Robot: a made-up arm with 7 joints.
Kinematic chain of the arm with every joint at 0, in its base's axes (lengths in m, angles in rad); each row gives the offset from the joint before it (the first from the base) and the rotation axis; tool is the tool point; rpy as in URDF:
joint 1: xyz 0.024 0.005 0.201 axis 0 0.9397 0.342
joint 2: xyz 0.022 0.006 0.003 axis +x
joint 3: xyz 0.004 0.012 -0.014 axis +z
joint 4: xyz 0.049 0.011 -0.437 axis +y
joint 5: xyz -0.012 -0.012 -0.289 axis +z
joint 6: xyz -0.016 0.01 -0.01 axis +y
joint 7: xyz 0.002 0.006 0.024 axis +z
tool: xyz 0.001 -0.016 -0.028 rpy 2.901 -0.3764 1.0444
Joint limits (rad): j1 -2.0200..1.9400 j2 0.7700..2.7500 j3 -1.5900..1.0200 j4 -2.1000..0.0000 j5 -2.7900..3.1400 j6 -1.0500..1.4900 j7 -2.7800..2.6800
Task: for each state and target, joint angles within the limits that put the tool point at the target. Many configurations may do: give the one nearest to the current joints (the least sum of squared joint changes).
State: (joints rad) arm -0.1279 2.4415 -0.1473 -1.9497 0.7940 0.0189 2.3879
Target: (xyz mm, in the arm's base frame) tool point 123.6 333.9 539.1
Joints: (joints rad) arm -0.7921 2.7500 -1.0057 -2.0760 0.8455 -0.0183 2.3805
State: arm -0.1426 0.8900 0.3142 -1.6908 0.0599 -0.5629 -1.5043
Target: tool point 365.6 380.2 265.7
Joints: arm -0.2113 1.0596 0.5057 -2.0391 0.0307 -0.5719 -1.5097
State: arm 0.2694 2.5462 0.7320 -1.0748 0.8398 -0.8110 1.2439
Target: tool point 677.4 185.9 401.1
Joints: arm 1.1230 2.7500 1.0200 -0.9935 0.8274 -0.2285 1.3032
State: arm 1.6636 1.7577 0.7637 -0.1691 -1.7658 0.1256 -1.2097
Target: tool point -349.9 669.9 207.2
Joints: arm 1.3295 1.1813 0.5912 -0.2846 -1.7946 0.1255 -1.2121
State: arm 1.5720 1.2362 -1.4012 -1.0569 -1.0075 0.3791 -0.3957
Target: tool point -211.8 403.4 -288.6
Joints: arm 0.6933 1.0736 -1.0468 -1.1671 -1.0244 0.3764 -0.4065
